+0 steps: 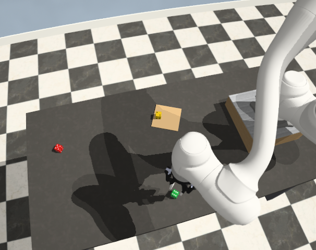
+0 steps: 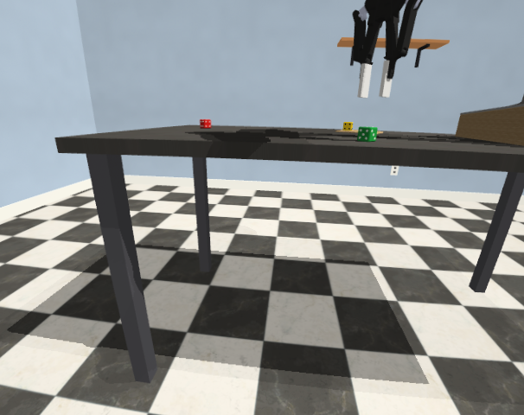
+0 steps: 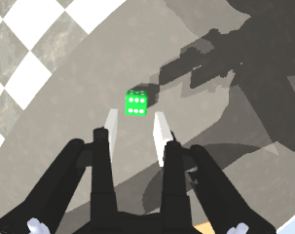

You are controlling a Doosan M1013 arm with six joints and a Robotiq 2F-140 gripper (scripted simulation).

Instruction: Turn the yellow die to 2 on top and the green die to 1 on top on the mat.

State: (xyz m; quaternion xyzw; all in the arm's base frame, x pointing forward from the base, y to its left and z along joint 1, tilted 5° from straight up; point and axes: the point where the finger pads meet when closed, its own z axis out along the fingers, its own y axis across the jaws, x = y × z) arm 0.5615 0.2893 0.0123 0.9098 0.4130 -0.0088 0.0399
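The green die lies 110 mm below my hand. The rest, counted from my hand: tan mat 410 mm to the right, 120 mm below, 40 mm behind; yellow die 420 mm to the right, 100 mm below; red die 510 mm ahead, 310 mm to the right, 110 mm below.
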